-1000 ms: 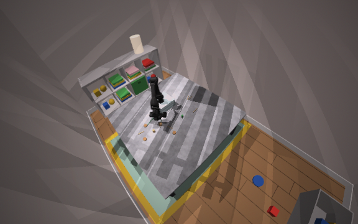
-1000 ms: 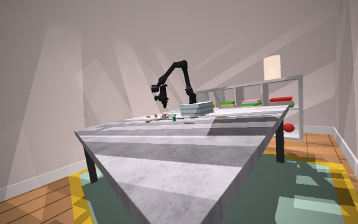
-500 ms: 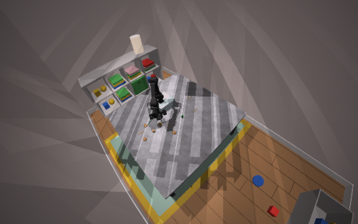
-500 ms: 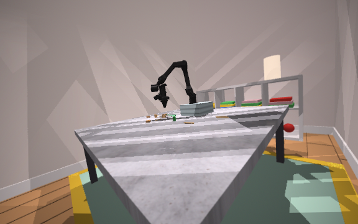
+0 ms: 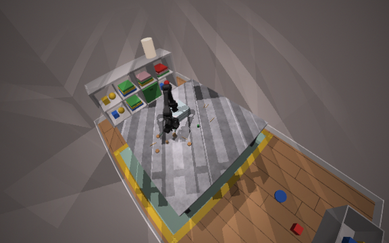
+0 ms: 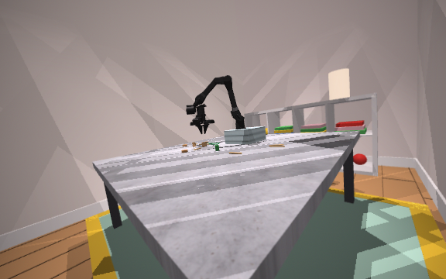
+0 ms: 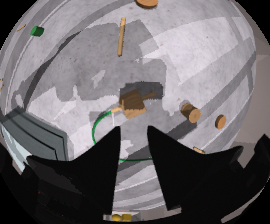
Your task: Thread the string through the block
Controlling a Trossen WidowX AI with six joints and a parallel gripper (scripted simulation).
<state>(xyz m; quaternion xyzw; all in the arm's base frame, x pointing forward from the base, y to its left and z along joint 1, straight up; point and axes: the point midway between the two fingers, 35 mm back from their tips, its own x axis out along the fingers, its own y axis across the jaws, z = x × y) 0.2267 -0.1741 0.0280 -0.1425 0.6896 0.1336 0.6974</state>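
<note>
The wooden block is 8 cm below my gripper tip. Also, from my gripper tip: green piece (26 cm to the left, 8 cm below, 8 cm ahead).
</note>
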